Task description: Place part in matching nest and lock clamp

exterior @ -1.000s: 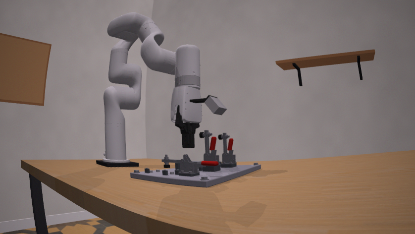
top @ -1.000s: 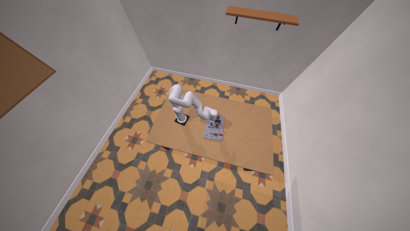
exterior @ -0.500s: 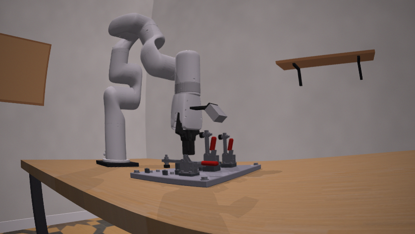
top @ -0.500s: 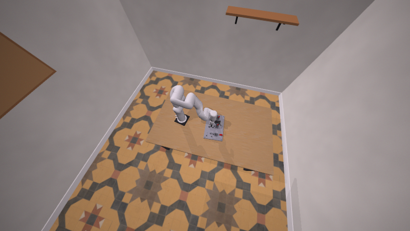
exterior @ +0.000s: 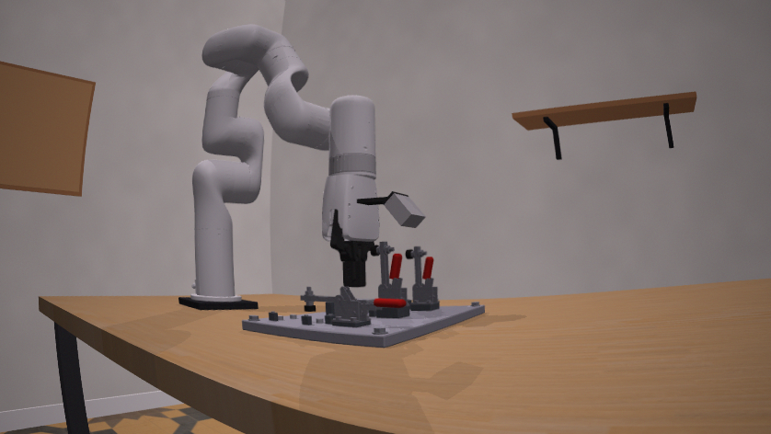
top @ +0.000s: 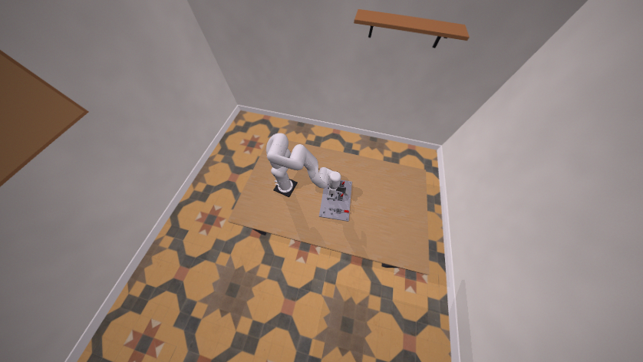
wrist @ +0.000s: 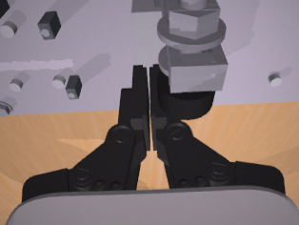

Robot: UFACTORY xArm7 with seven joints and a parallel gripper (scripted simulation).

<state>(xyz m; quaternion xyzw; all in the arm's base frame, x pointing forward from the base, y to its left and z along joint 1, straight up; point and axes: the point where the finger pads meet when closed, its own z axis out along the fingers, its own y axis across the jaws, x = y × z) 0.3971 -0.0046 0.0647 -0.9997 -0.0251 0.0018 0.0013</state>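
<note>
My hand is 1 cm to the left of the part and 5 cm above it. Also, from my hand: grey fixture plate 4 cm ahead, 1 cm to the right, 7 cm below; then toggle clamp 8 cm ahead, 12 cm to the right, 4 cm below.
</note>
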